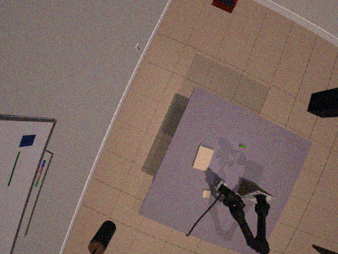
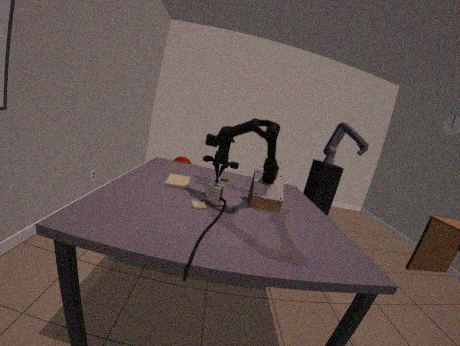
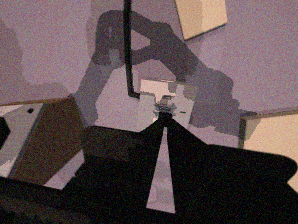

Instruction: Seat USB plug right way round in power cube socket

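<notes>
Right now the USB plug is 2 cm below my gripper tip. From my gripper tip the other things lie so: tan slab 22 cm ahead, 17 cm to the right, 11 cm below; then USB socket 5 cm below; then tan tile 8 cm ahead, 13 cm to the left, 12 cm below.
</notes>
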